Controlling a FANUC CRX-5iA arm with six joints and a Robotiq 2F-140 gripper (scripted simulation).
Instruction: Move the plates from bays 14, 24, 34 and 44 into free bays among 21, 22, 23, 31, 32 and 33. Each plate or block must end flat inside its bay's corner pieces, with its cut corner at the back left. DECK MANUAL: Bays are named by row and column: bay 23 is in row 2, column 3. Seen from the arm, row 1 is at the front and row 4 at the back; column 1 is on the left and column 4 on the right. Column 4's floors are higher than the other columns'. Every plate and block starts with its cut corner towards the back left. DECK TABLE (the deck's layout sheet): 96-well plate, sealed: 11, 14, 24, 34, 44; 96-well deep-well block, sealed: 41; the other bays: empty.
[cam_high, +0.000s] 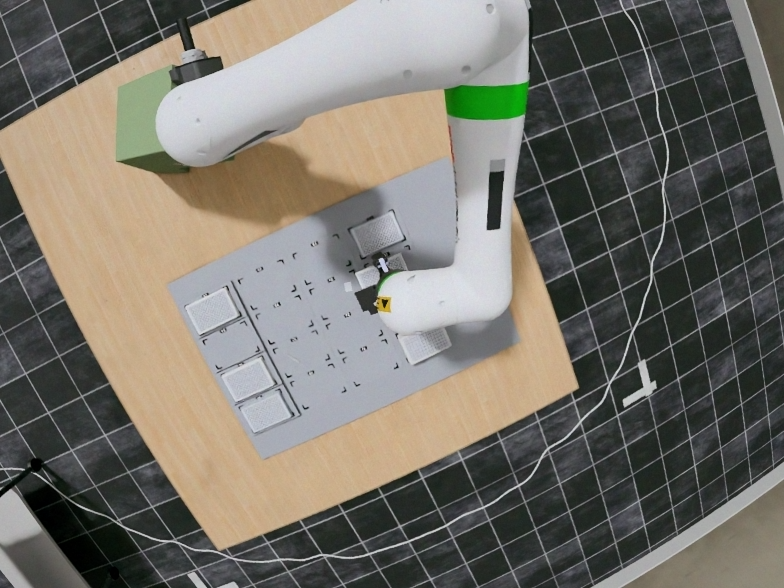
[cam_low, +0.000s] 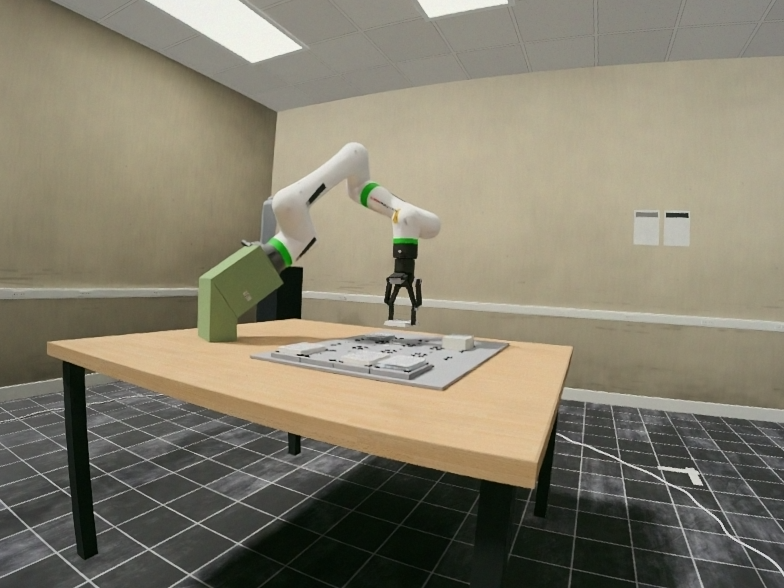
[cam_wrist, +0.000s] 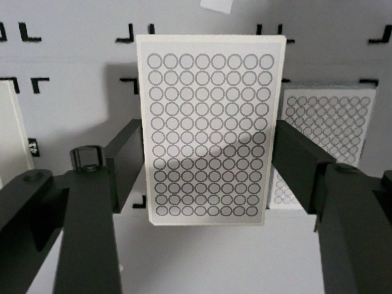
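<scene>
Right now my hand is 11 cm past the sealed plate, 1 cm to the right of it and 9 cm above it. The rest, counted from my hand: white block 20 cm ahead, 7 cm to the left, 8 cm below.
</scene>
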